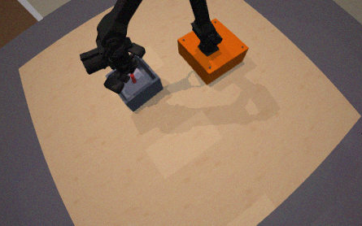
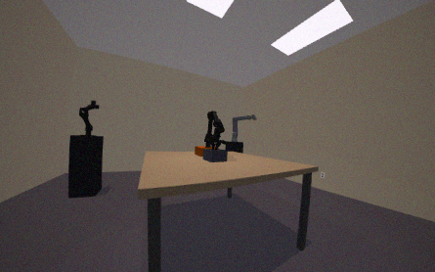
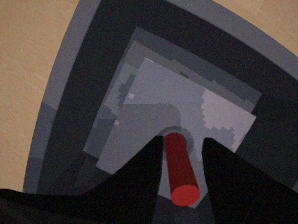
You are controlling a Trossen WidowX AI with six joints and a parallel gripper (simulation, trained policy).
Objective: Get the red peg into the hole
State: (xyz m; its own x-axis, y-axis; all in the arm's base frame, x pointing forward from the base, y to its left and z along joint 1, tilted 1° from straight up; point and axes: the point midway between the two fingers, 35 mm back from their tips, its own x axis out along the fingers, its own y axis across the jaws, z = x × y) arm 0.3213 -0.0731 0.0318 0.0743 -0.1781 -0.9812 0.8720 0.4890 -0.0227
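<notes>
Now: gripper tip 2 cm above the red peg and 1 cm to the right of it. The rest, counted from my gripper tip: plate 4 cm below, 1 cm to the left; then box 6 cm below, 1 cm to the left.
</notes>
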